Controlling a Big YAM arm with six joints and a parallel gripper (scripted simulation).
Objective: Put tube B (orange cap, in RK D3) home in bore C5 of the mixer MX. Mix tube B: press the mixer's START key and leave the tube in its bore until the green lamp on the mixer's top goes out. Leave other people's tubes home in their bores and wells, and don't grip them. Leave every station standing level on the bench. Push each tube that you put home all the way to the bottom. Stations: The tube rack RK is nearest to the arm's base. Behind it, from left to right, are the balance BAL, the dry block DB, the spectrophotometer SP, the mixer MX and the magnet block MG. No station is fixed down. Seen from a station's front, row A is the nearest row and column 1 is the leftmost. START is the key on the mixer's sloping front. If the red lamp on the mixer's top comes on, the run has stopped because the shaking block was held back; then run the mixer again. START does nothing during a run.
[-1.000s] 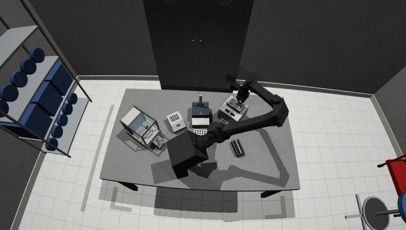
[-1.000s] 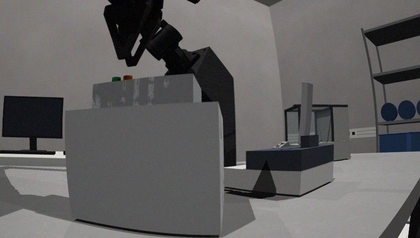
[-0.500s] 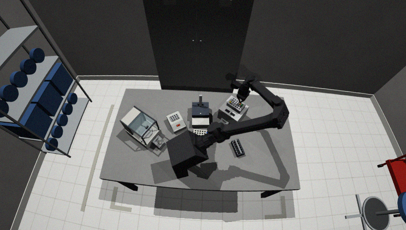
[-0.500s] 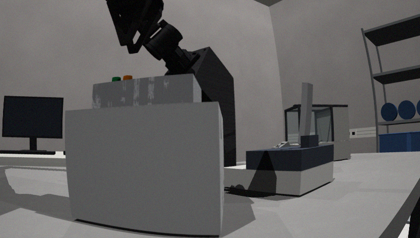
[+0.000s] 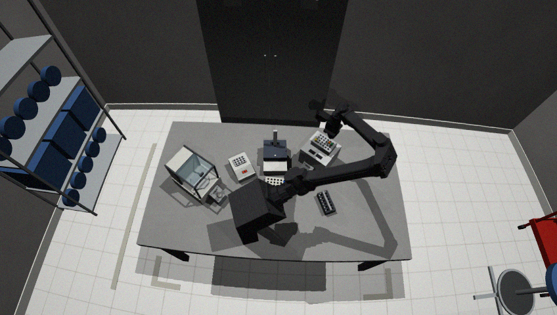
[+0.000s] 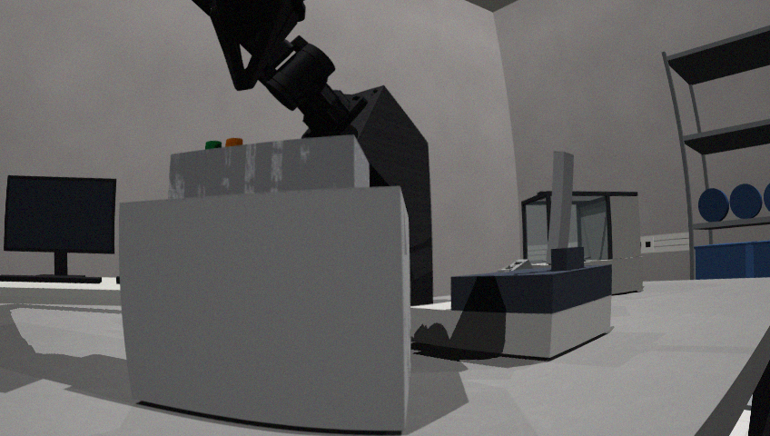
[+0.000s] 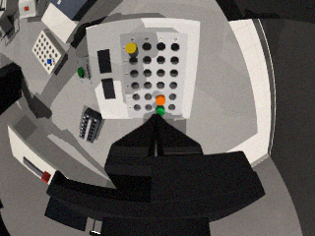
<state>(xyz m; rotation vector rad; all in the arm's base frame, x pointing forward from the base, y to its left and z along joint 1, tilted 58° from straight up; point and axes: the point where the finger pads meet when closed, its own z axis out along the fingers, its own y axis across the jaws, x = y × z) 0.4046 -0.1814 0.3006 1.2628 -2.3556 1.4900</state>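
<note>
The green start key is 11 cm behind my hand, 14 cm to the left of it and 16 cm below it. From my hand the other things lie so: yellow-capped tube 3 cm ahead, 7 cm to the left, 8 cm below; perforated shaking block 2 cm ahead, 2 cm to the left, 8 cm below; green-capped tube 1 cm behind, 2 cm to the right, 8 cm below.
</note>
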